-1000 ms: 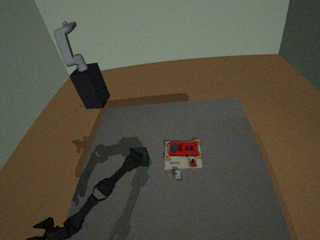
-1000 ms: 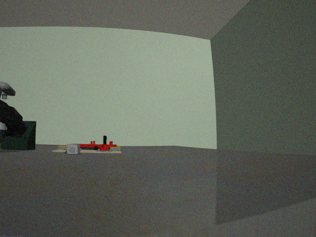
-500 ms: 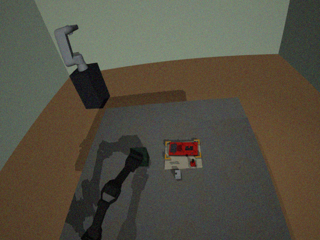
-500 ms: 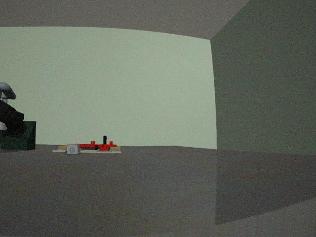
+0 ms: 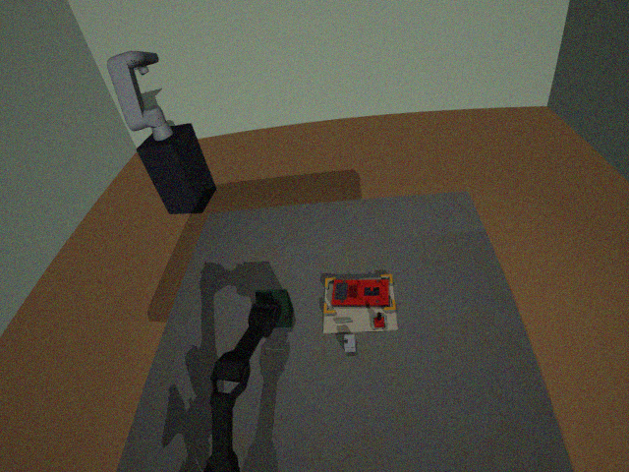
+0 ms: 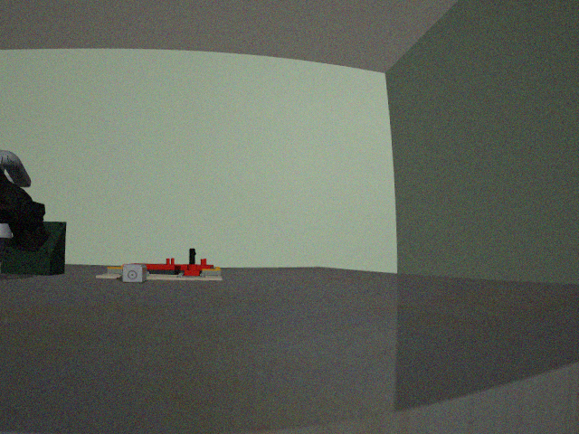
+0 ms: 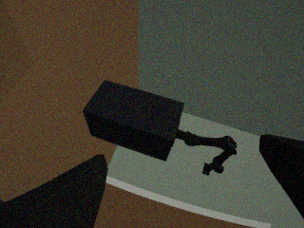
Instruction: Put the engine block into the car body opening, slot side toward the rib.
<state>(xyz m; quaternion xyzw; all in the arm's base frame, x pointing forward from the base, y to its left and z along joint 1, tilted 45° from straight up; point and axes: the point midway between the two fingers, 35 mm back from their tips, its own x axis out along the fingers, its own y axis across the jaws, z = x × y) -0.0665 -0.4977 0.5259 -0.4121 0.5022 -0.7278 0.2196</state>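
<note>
Now: gripper tip 350 mm short of the engine block, 670 mm to the right of it and 80 mm above it.
</note>
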